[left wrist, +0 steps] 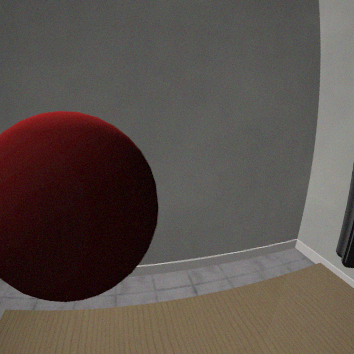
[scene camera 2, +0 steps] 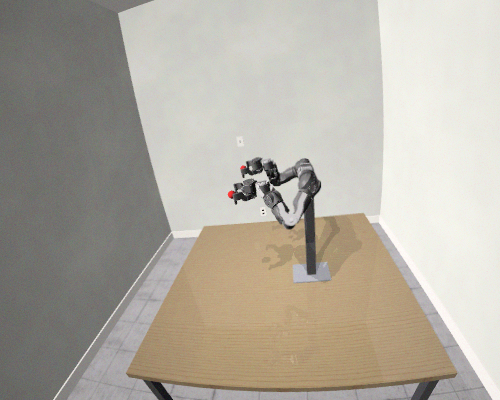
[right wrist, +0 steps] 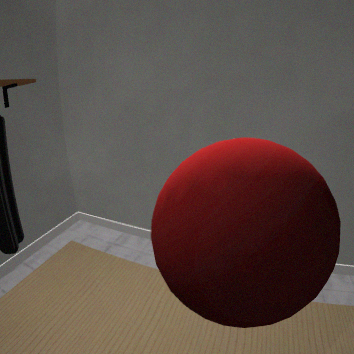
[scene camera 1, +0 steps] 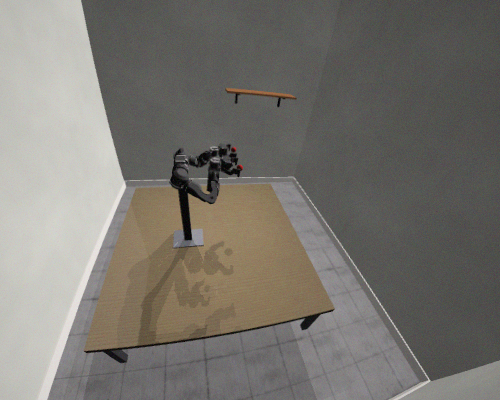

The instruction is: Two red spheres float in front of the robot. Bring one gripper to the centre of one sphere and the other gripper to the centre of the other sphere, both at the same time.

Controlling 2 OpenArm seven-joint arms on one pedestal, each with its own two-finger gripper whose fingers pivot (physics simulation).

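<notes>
One red sphere [scene camera 1: 233,149] [scene camera 2: 231,194] floats at the fingertips of my left gripper [scene camera 1: 231,152] [scene camera 2: 235,193]. In scene camera 2 it sits slightly left of the tips. In the left wrist view this sphere [left wrist: 70,207] is large, left of the middle. The other red sphere [scene camera 1: 240,168] [scene camera 2: 243,168] floats at the fingertips of my right gripper [scene camera 1: 237,167] [scene camera 2: 245,168], overlapping them in both scene views. In the right wrist view this sphere [right wrist: 246,232] is large, right of and below the middle. Both grippers are open. Exact depth between tips and spheres is hard to tell.
The grippers are high above the wooden table [scene camera 1: 270,280] [scene camera 2: 250,345], close together. The pedestal [scene camera 1: 185,215] [scene camera 2: 310,240] stands on the table behind them. An orange shelf [scene camera 1: 260,93] hangs on the wall. One dark finger shows at the outer edge of each wrist view.
</notes>
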